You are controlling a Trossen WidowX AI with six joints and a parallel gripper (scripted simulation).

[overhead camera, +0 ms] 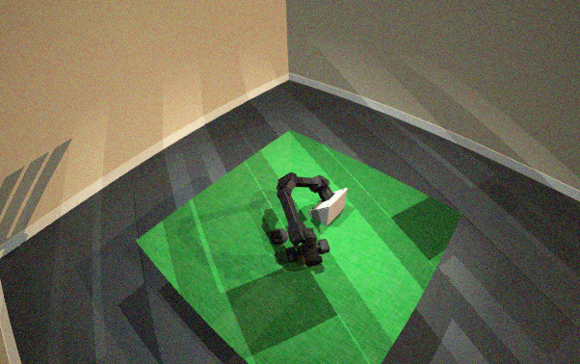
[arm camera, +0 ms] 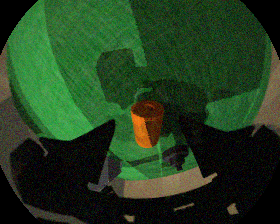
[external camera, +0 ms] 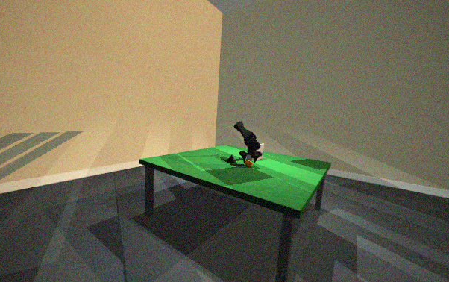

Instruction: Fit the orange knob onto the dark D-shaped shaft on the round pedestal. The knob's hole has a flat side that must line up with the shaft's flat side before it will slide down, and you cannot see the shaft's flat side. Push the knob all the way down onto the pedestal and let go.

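My gripper tip is now 10 mm to the left of the orange knob and 10 mm past it. The rest, counted from my gripper tip: round pedestal (190 mm to the right, 20 mm behind, 10 mm above).
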